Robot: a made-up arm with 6 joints.
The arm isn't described. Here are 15 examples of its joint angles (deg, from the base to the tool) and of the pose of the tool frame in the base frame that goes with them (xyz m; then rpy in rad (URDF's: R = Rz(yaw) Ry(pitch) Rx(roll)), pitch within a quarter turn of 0, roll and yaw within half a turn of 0).
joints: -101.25 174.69 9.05 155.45 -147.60 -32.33
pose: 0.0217 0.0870 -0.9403 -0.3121 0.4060 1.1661
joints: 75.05 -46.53 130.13 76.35 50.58 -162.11
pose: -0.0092 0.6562 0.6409 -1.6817 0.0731 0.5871
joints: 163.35 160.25 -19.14 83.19 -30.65 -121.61
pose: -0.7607 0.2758 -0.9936 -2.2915 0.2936 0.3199
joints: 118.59 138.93 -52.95 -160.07 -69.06 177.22
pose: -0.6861 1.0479 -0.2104 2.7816 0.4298 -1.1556
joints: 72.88 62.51 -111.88 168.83 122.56 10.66
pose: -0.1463 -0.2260 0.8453 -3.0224 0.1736 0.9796
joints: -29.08 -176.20 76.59 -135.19 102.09 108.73
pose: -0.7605 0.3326 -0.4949 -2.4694 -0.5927 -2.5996
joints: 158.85 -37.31 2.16 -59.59 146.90 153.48
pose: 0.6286 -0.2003 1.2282 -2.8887 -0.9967 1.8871
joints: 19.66 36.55 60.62 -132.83 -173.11 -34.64
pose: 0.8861 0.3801 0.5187 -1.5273 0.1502 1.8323
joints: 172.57 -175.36 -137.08 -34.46 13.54 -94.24
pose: -0.7475 0.0769 0.4410 -0.9490 -0.4914 0.9600
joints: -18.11 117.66 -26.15 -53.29 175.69 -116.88
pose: 1.0614 -0.3120 -0.0079 1.5916 -0.4606 -1.8358
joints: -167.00 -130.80 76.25 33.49 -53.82 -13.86
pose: 1.1795 0.3087 0.3932 -2.3051 -1.2583 -0.1617
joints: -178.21 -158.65 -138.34 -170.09 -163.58 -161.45
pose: -0.4659 -0.0674 0.0671 -3.0227 -0.8116 -0.1987
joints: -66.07 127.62 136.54 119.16 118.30 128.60
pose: 0.0065 0.4326 -0.2067 2.4839 1.0721 2.2475
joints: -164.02 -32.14 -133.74 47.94 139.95 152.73
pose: 0.5205 0.0144 -0.0476 -0.0796 0.5544 -0.9914
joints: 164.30 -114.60 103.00 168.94 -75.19 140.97
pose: 0.4282 -0.1318 0.9667 -0.8809 0.8049 1.6252
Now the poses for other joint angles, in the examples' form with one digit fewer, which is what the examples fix.
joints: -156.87 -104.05 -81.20 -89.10 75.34 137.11
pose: 0.298 0.267 -0.783 -1.977 0.875 0.093
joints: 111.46 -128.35 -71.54 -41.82 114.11 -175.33
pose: 0.139 -0.178 -0.842 1.106 1.223 0.597
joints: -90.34 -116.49 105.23 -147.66 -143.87 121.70
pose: 0.103 0.477 0.751 -2.382 0.289 -2.985
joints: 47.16 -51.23 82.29 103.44 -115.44 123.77
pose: 0.130 -0.026 1.191 -2.067 -0.016 -2.358
